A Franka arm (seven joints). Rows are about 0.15 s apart.
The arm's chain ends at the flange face. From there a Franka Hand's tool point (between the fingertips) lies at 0.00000 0.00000 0.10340 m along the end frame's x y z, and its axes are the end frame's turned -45 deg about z.
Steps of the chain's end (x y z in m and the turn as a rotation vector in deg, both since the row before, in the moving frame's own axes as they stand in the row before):
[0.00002 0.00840 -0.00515 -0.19 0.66 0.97]
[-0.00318 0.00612 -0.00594 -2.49 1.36 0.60]
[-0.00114 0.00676 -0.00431 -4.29 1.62 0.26]
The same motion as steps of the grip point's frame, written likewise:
[-0.00534 0.00704 -0.00516 -0.60 0.33 0.97]
[-0.00804 0.00698 -0.00607 -2.72 -0.80 0.60]
[-0.00901 0.01150 -0.00464 -4.18 -1.89 0.26]

